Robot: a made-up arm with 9 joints. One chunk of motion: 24 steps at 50 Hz.
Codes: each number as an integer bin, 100 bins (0 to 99) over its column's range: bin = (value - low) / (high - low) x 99, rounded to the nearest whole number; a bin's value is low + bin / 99 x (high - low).
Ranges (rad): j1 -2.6..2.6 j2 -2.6..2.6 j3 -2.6..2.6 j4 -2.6..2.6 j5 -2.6..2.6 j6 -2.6..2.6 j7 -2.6..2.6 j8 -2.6..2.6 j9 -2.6..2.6
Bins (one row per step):
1: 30 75 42 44 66 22 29 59 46
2: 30 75 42 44 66 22 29 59 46
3: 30 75 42 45 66 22 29 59 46
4: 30 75 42 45 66 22 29 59 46
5: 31 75 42 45 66 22 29 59 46
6: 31 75 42 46 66 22 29 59 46
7: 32 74 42 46 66 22 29 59 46
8: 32 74 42 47 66 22 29 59 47
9: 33 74 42 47 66 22 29 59 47
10: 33 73 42 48 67 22 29 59 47
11: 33 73 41 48 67 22 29 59 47
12: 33 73 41 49 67 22 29 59 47
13: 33 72 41 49 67 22 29 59 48
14: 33 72 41 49 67 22 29 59 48
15: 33 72 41 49 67 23 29 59 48
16: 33 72 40 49 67 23 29 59 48
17: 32 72 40 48 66 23 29 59 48
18: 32 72 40 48 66 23 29 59 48
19: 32 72 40 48 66 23 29 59 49
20: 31 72 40 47 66 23 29 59 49
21: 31 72 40 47 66 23 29 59 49
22: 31 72 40 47 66 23 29 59 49
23: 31 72 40 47 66 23 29 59 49
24: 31 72 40 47 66 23 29 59 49
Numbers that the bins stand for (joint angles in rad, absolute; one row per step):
1: -1.0242 1.3394 -0.3939 -0.2889 0.8667 -1.4444 -1.0768 0.4990 -0.1838
2: -1.0242 1.3394 -0.3939 -0.2889 0.8667 -1.4444 -1.0768 0.4990 -0.1838
3: -1.0242 1.3394 -0.3939 -0.2364 0.8667 -1.4444 -1.0768 0.4990 -0.1838
4: -1.0242 1.3394 -0.3939 -0.2364 0.8667 -1.4444 -1.0768 0.4990 -0.1838
5: -0.9717 1.3394 -0.3939 -0.2364 0.8667 -1.4444 -1.0768 0.4990 -0.1838
6: -0.9717 1.3394 -0.3939 -0.1838 0.8667 -1.4444 -1.0768 0.4990 -0.1838
7: -0.9192 1.2869 -0.3939 -0.1838 0.8667 -1.4444 -1.0768 0.4990 -0.1838
8: -0.9192 1.2869 -0.3939 -0.1313 0.8667 -1.4444 -1.0768 0.4990 -0.1313
9: -0.8667 1.2869 -0.3939 -0.1313 0.8667 -1.4444 -1.0768 0.4990 -0.1313
10: -0.8667 1.2343 -0.3939 -0.0788 0.9192 -1.4444 -1.0768 0.4990 -0.1313
11: -0.8667 1.2343 -0.4465 -0.0788 0.9192 -1.4444 -1.0768 0.4990 -0.1313
12: -0.8667 1.2343 -0.4465 -0.0263 0.9192 -1.4444 -1.0768 0.4990 -0.1313
13: -0.8667 1.1818 -0.4465 -0.0263 0.9192 -1.4444 -1.0768 0.4990 -0.0788
14: -0.8667 1.1818 -0.4465 -0.0263 0.9192 -1.4444 -1.0768 0.4990 -0.0788
15: -0.8667 1.1818 -0.4465 -0.0263 0.9192 -1.3919 -1.0768 0.4990 -0.0788
16: -0.8667 1.1818 -0.4990 -0.0263 0.9192 -1.3919 -1.0768 0.4990 -0.0788
17: -0.9192 1.1818 -0.4990 -0.0788 0.8667 -1.3919 -1.0768 0.4990 -0.0788
18: -0.9192 1.1818 -0.4990 -0.0788 0.8667 -1.3919 -1.0768 0.4990 -0.0788
19: -0.9192 1.1818 -0.4990 -0.0788 0.8667 -1.3919 -1.0768 0.4990 -0.0263
20: -0.9717 1.1818 -0.4990 -0.1313 0.8667 -1.3919 -1.0768 0.4990 -0.0263
21: -0.9717 1.1818 -0.4990 -0.1313 0.8667 -1.3919 -1.0768 0.4990 -0.0263
22: -0.9717 1.1818 -0.4990 -0.1313 0.8667 -1.3919 -1.0768 0.4990 -0.0263
23: -0.9717 1.1818 -0.4990 -0.1313 0.8667 -1.3919 -1.0768 0.4990 -0.0263
24: -0.9717 1.1818 -0.4990 -0.1313 0.8667 -1.3919 -1.0768 0.4990 -0.0263

